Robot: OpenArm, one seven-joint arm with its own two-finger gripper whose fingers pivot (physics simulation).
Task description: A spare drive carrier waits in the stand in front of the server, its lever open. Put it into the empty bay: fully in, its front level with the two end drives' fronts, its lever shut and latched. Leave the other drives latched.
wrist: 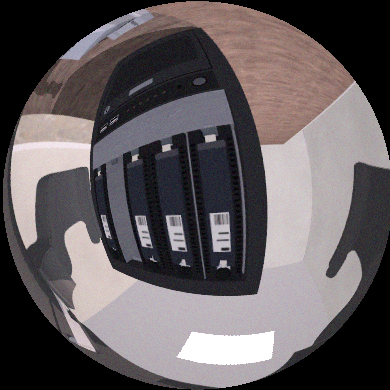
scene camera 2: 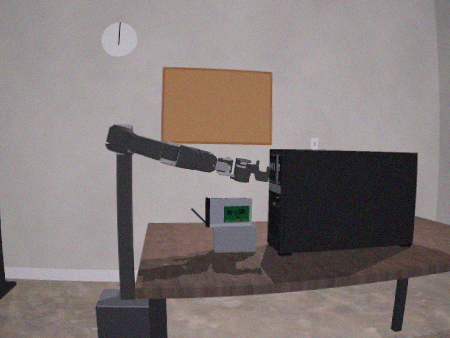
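Note:
The spare drive carrier point(scene camera 2: 216, 214), grey with a green board, sits upright in the grey stand point(scene camera 2: 234, 240) in front of the server point(scene camera 2: 345, 200) point(wrist: 254, 200). Its dark lever point(scene camera 2: 198, 215) sticks out on the side away from the server. In the wrist view the empty bay point(wrist: 121, 215) is a tall grey opening between the leftmost drive point(wrist: 102, 200) and three drives point(wrist: 140, 195) point(wrist: 170, 195) point(wrist: 215, 190) to its right; their fronts look closed. My gripper point(scene camera 2: 265, 172) point(wrist: 190, 219) is open and empty, at the upper part of the server's front, above and beyond the carrier.
The server stands on the wooden table point(scene camera 2: 175, 280) point(wrist: 280, 65). A grey band point(wrist: 165, 120) crosses its front beside the bays, with the power button point(wrist: 199, 81) beyond it. Part of a pale grey object point(wrist: 90, 42) shows at the wrist view's upper left edge.

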